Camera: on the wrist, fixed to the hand. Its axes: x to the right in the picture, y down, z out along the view.
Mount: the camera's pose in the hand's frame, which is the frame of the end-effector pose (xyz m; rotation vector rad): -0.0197 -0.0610 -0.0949 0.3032 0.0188 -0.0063
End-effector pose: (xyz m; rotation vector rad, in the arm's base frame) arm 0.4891 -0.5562 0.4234 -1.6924 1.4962 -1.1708
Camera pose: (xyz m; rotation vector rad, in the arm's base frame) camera 0.4328 -0.5137 0.5136 -1.4851 1.2509 -1.3443
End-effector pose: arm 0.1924 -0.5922 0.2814 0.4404 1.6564 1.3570
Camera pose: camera 0.1413 -0.6817 0.2315 0.5983 1.8854 1.1102
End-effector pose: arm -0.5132 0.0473 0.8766 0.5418 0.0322 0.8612
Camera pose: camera -0.5056 0.0427 0.7624 0.8168 0.1838 0.8605
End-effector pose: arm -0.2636 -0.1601 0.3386 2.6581 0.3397 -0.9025
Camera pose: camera -0.2462 -0.0715 0.4091 2.9428 0.2309 -1.0017
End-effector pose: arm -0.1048 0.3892 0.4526 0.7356 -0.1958 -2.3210
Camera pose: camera -0.0747 0.4537 0.3629 0.9054 -0.5464 -2.3155
